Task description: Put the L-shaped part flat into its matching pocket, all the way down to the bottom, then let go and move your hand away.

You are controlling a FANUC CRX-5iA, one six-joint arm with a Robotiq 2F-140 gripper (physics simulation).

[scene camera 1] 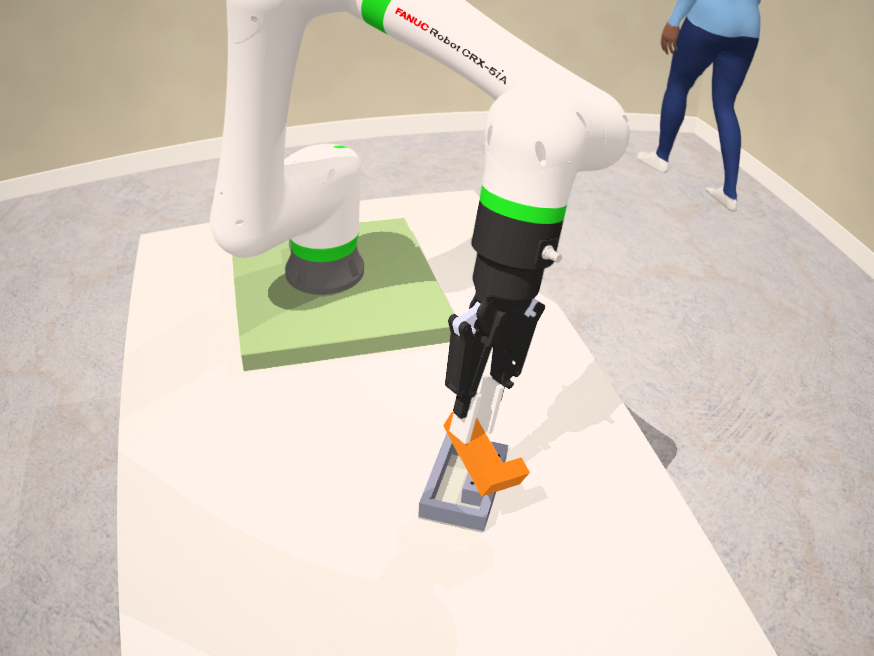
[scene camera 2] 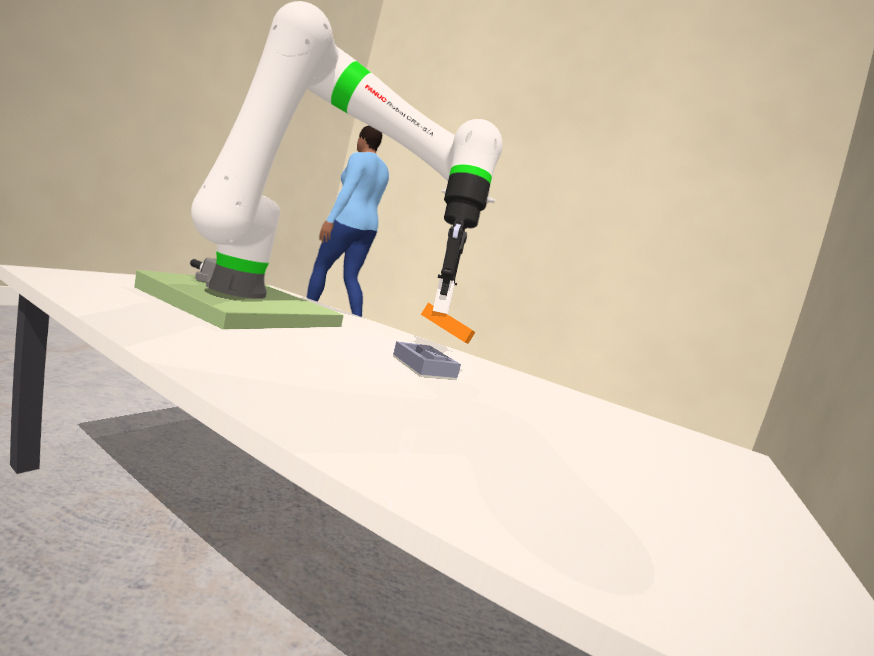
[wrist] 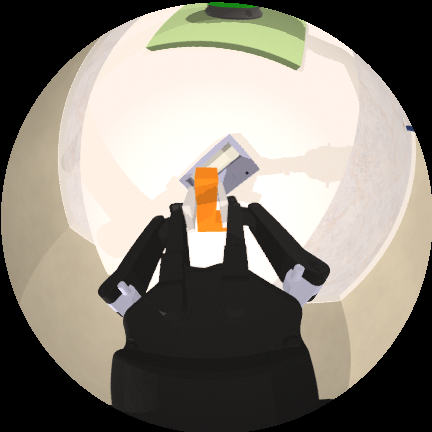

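Where they show: gripper, fingertip midpoint: [scene camera 1: 471, 432] [scene camera 2: 440, 313] [wrist: 206, 194]; arm's base, origin of the base link: [scene camera 1: 324, 271] [scene camera 2: 236, 290].
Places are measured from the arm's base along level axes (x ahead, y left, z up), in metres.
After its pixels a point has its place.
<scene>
My gripper [scene camera 1: 477, 423] {x 0.532, y 0.100, z 0.087 m} [scene camera 2: 441, 303] {x 0.532, y 0.100, z 0.087 m} [wrist: 206, 194] {x 0.532, y 0.100, z 0.087 m} is shut on the long arm of the orange L-shaped part [scene camera 1: 483, 462] {x 0.580, y 0.100, z 0.081 m} [scene camera 2: 451, 324] {x 0.569, y 0.089, z 0.072 m} [wrist: 206, 180] {x 0.508, y 0.096, z 0.099 m}. The part hangs in the air, tilted, with its short-arm end lower than the gripped end. The grey block [scene camera 1: 451, 513] {x 0.582, y 0.065, z -0.010 m} [scene camera 2: 437, 368] {x 0.578, y 0.058, z -0.018 m} [wrist: 240, 177] {x 0.517, y 0.148, z -0.003 m} with the L-shaped pocket [scene camera 1: 446, 483] {x 0.510, y 0.082, z -0.034 m} [wrist: 225, 157] {x 0.492, y 0.109, z -0.034 m} lies on the table below. In scene camera 1 and the wrist view the part overlaps the block and hides some of the pocket. In the wrist view the long arm is turned at an angle to the block's edges.
The robot base stands on a green plate [scene camera 1: 352, 324] {x 0.167, y 0.022, z -0.003 m} [scene camera 2: 282, 318] {x 0.206, y -0.022, z -0.016 m} [wrist: 250, 37] {x 0.164, y 0.076, z -0.004 m} at the back of the white table [scene camera 1: 282, 494] {x 0.480, y -0.146, z -0.039 m} [scene camera 2: 352, 430] {x 0.653, y -0.299, z -0.039 m}. A person in a light blue top [scene camera 1: 716, 17] [scene camera 2: 363, 190] stands on the floor beyond the table. The arm's shadow falls beside the block.
</scene>
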